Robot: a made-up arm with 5 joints.
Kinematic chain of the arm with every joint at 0, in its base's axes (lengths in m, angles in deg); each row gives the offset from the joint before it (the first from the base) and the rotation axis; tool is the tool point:
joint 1: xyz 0 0 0.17 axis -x
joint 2: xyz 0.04 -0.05 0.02 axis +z
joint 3: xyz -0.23 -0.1 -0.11 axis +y
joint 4: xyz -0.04 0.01 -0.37 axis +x
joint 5: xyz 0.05 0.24 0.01 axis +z
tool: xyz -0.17 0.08 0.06
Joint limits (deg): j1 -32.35..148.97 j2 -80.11..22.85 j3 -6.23..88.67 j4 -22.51..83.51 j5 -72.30..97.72
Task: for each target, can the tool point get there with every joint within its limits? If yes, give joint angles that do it. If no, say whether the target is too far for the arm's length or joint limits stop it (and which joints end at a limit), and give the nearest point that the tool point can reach.
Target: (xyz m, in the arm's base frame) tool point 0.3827 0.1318 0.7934
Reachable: no: joint limits stop it (at a limit: joint 1, joint 2, joint 3) | nearest point 0.1771 0.3663 0.4737 | short by 0.447 m
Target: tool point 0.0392 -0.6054 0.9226
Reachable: no: joint limits stop it (at a limit: joint 1, joint 4, joint 5) | nearest point 0.0384 -0.5517 0.4827 | short by 0.443 m
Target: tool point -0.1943 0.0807 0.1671
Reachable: yes | joints -0.17 -37.51 46.95 72.88 -33.48
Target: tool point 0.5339 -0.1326 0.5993
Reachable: no: joint limits stop it (at a limit: joint 1, joint 2, joint 3, joint 5) | nearest point 0.3503 -0.3775 0.4856 | short by 0.327 m
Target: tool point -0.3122 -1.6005 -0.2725
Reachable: no: too far | nearest point -0.1204 -0.7004 -0.0236 | short by 0.953 m
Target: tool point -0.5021 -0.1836 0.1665
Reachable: yes | joints 71.87 4.95 46.83 6.29 56.82
